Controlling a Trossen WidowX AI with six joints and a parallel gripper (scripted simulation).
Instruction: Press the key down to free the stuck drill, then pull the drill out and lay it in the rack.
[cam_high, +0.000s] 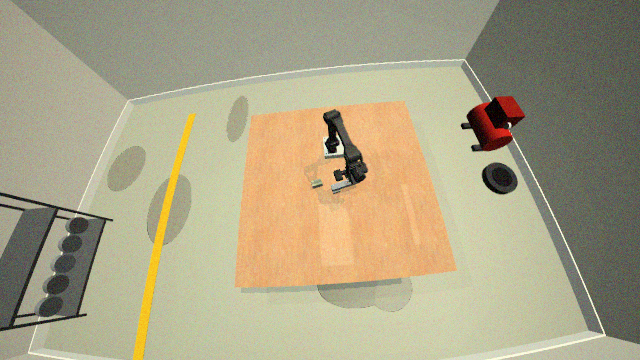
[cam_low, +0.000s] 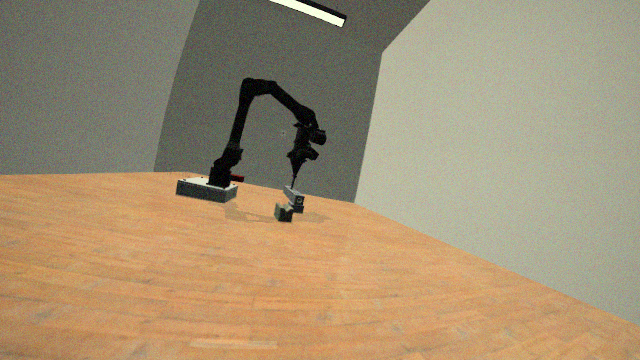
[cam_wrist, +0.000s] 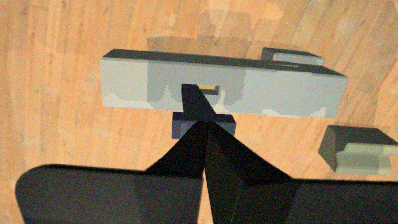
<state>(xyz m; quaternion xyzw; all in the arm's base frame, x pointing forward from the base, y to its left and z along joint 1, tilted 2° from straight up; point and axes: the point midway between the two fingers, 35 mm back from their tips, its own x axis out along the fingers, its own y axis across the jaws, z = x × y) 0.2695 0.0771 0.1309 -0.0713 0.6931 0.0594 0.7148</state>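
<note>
Right now my gripper tip is 80 mm above the drill, 50 mm to the left of it and 10 mm short of it. Also, from my gripper tip: rack 210 mm to the right, 120 mm below, 40 mm behind; then grey housing block 90 mm below, 30 mm to the right.
</note>
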